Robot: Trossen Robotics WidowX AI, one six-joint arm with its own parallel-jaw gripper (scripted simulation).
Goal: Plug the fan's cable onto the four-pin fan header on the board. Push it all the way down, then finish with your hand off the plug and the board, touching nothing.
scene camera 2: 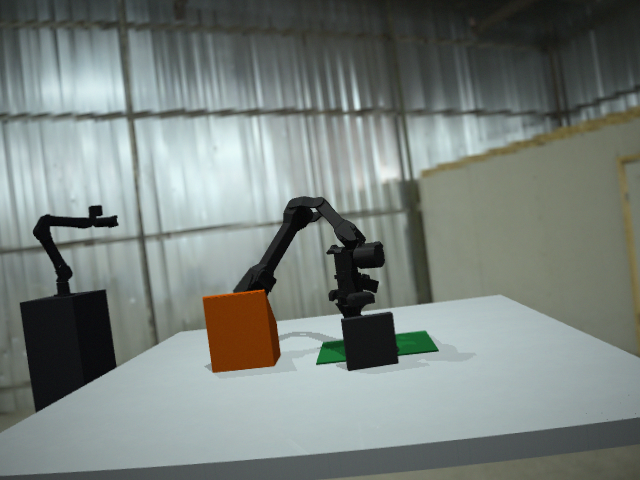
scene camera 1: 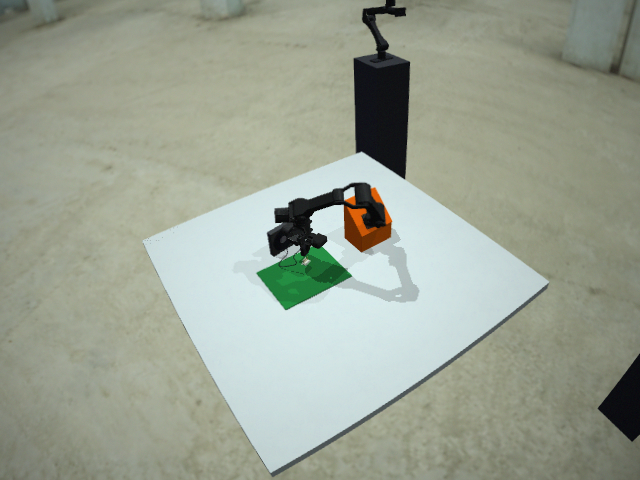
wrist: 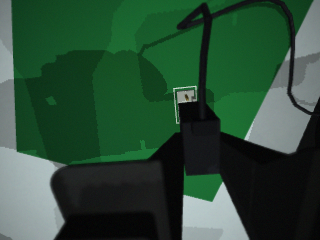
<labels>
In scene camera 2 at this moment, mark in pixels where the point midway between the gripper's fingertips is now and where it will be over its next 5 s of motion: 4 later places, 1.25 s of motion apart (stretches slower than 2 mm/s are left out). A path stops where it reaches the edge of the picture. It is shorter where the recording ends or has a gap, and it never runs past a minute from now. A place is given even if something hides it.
The gripper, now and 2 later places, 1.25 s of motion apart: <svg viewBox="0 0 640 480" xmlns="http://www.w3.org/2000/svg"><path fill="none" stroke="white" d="M354 329L355 338L356 342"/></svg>
</labels>
